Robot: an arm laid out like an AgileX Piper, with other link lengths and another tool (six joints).
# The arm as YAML. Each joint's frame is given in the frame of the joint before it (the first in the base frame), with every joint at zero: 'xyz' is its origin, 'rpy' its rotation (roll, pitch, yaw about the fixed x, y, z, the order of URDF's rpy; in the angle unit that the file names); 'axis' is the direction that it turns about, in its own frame. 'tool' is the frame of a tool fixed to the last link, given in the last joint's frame.
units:
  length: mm
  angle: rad
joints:
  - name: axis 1
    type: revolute
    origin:
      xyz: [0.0, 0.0, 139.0]
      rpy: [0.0, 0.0, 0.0]
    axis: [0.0, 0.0, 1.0]
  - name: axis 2
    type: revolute
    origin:
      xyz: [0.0, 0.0, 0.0]
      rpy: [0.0, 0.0, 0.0]
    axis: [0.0, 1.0, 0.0]
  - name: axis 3
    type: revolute
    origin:
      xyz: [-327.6, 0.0, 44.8]
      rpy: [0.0, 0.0, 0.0]
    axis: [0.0, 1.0, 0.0]
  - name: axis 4
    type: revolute
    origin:
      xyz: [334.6, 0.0, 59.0]
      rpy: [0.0, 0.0, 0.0]
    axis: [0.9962, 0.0, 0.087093]
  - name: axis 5
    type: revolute
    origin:
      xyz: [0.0, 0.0, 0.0]
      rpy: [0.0, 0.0, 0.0]
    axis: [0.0, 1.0, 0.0]
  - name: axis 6
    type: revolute
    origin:
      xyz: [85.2, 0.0, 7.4]
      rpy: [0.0, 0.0, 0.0]
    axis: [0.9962, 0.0, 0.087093]
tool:
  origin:
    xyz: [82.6, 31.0, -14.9]
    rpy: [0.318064, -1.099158, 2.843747]
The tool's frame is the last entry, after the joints.
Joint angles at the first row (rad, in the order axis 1, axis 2, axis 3, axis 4, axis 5, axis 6):
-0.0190 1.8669 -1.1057 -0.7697 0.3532 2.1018
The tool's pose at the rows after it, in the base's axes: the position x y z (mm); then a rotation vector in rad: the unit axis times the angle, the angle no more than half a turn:
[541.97 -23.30 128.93 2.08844 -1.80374 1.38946]
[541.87 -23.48 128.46 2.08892 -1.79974 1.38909]
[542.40 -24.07 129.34 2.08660 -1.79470 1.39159]
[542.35 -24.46 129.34 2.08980 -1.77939 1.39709]
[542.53 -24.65 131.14 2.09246 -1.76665 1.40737]
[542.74 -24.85 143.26 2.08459 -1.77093 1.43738]
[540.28 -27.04 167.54 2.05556 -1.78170 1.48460]
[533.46 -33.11 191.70 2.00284 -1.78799 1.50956]
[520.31 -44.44 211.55 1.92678 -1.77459 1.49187]
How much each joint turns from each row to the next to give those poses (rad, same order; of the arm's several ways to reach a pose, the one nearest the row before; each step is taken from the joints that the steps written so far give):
0.0000 0.0044 0.0000 0.0000 0.0000 0.0000
0.0000 0.0007 0.0000 -0.0026 0.0012 0.0001
0.0000 0.0000 -0.0030 -0.0035 0.0043 -0.0001
0.0000 0.0000 0.0001 -0.0112 0.0015 0.0000
0.0000 -0.0029 -0.0003 -0.0103 0.0000 0.0001
0.0000 -0.0218 -0.0008 -0.0022 0.0012 -0.0001
0.0000 -0.0475 0.0000 -0.0004 0.0184 0.0000
0.0000 -0.0526 -0.0002 0.0000 0.0515 0.0000
0.0000 -0.0527 -0.0001 0.0000 0.0997 -0.0091

